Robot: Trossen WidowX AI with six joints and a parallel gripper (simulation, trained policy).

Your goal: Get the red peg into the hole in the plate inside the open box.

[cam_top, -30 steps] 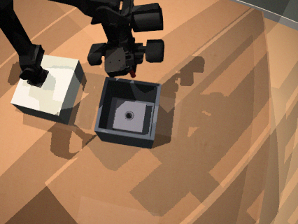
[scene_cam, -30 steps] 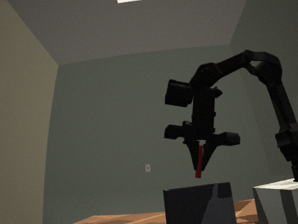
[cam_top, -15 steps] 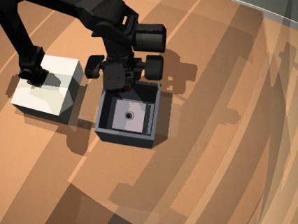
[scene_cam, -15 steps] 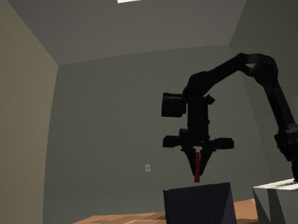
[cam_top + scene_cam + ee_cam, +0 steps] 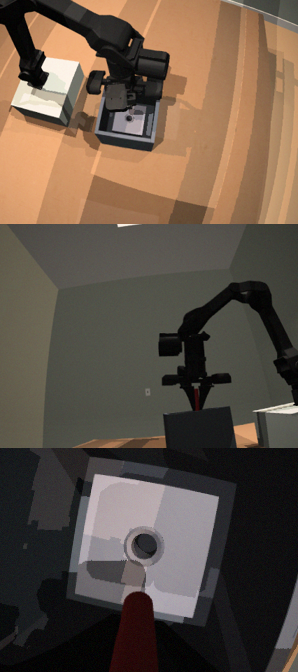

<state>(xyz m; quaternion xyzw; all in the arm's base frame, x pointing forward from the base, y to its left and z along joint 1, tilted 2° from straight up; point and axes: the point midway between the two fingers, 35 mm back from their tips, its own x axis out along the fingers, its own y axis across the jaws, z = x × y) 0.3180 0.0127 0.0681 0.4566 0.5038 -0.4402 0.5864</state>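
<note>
The pale grey plate lies 1 cm ahead of my gripper tip, 2 cm to the right of it and 9 cm below it. Round my gripper tip: red peg: 2 cm above.
</note>
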